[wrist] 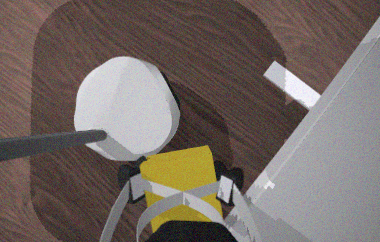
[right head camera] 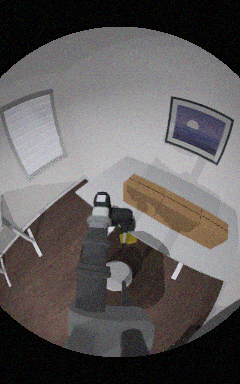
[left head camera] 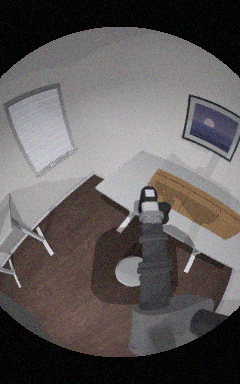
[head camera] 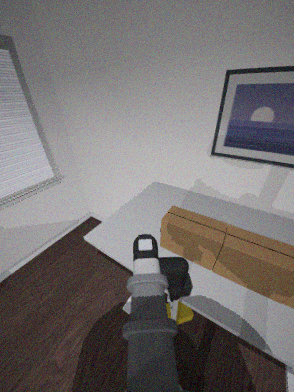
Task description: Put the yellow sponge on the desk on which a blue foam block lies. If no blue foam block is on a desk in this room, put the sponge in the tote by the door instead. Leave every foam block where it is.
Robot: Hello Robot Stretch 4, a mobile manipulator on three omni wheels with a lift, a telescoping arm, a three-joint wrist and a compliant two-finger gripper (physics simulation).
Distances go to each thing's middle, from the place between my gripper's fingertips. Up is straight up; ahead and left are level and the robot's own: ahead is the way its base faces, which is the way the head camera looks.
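Yellow sponge [wrist: 186,169]: my hand is 30 mm to the left of it, 10 mm short of it and 20 mm below it. Framed picture [right head camera: 195,127], counted from my hand: 600 mm to the right, 570 mm ahead, 620 mm above.
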